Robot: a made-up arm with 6 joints. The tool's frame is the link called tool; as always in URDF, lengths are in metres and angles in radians.
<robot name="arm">
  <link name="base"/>
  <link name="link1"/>
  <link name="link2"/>
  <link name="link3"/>
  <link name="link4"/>
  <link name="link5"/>
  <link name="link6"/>
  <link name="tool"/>
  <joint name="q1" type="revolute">
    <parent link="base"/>
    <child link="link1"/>
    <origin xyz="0 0 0.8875" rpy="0 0 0"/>
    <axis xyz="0 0 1"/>
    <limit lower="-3.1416" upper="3.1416" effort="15" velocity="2.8"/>
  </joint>
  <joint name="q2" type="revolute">
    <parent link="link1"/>
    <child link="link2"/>
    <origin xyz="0.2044 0 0" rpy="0 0 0"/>
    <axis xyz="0 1 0"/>
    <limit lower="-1.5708" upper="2.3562" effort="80" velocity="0.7"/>
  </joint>
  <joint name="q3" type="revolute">
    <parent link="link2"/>
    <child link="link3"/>
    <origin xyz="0 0 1.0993" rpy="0 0 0"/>
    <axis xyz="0 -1 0"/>
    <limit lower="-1.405" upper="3.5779" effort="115" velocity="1.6"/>
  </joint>
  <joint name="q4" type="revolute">
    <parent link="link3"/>
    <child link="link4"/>
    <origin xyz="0 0 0.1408" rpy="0 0 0"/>
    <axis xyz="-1 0 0"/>
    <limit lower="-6.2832" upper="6.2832" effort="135" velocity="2.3"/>
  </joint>
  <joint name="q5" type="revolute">
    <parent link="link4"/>
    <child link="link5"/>
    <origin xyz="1.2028 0 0" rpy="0 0 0"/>
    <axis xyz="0 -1 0"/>
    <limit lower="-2.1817" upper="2.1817" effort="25" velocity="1.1"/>
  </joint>
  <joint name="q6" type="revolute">
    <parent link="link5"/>
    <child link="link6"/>
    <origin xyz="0.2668 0 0" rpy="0 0 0"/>
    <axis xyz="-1 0 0"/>
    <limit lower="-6.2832" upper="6.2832" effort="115" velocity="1.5"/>
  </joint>
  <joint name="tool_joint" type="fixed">
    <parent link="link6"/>
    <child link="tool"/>
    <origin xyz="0 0 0" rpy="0 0 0"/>
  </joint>
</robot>
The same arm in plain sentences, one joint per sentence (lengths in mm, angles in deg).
The arm has six revolute joints in a row. What follows holds with every joint at zero, and every direction is one of the base frame's.
The first joint is mounted 887.5 mm along +z from the base frame's origin and rotates about +z, from -180 to 180 deg.
The second joint is mounted 204.4 mm along +x from the first joint and rotates about +y, from -90 to 135 deg.
The third joint is mounted 1099.3 mm along +z from the second joint and rotates about -y, from -80.5 to 205 deg.
The fourth joint is mounted 140.8 mm along +z from the third joint and rotates about -x, from -360 to 360 deg.
The fifth joint is mounted 1202.8 mm along +x from the fourth joint and rotates about -y, from -125 to 125 deg.
The sixth joint is mounted 266.8 mm along +x from the fifth joint and rotates about -x, from -360 to 360 deg.
The tool frame, which is the frame that the pose is given for, is mounted at the same point as the sixth joint; its axes are parallel to the base frame's.

